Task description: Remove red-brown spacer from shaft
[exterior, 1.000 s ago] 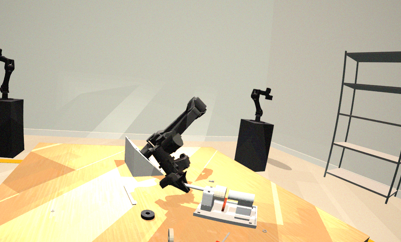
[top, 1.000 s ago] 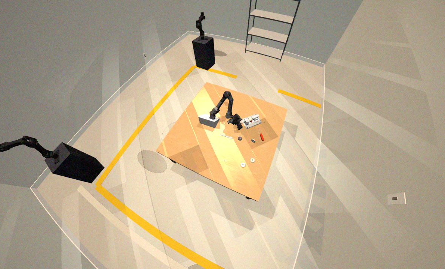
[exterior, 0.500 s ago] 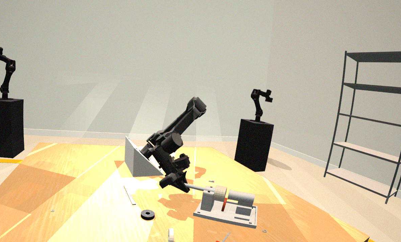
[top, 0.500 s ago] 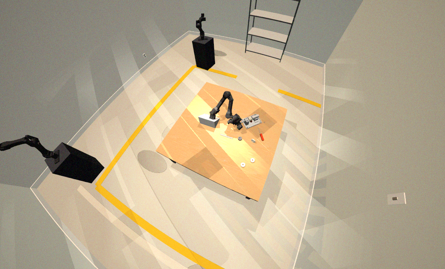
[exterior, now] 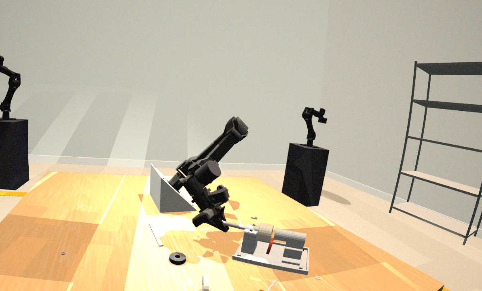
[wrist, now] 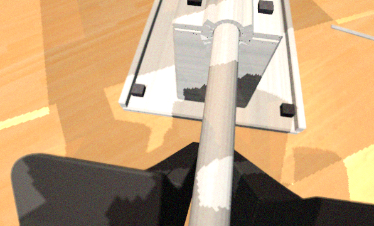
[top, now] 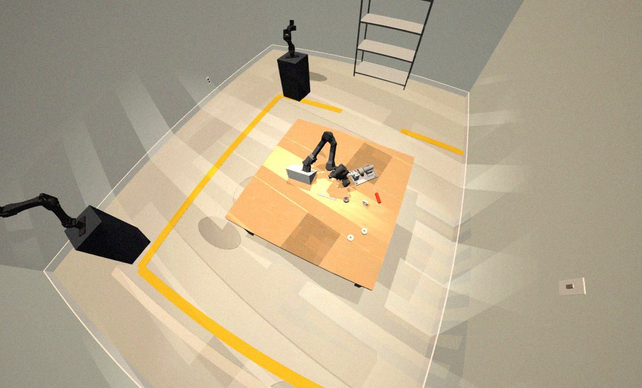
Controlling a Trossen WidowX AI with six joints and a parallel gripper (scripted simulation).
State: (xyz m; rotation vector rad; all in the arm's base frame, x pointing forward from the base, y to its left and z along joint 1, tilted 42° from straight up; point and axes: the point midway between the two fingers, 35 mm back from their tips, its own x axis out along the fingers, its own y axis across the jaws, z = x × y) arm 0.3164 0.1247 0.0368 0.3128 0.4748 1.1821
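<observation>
The grey shaft is 40 mm to the left of my gripper tip, 30 mm ahead of it and 20 mm above it. The rest, counted from my gripper tip: thin metal strip (220 mm to the right, 80 mm behind, 50 mm below); then red-brown spacer (120 mm to the left, 80 mm ahead, 20 mm below); then black ring (170 mm to the right, 80 mm ahead, 50 mm below).
</observation>
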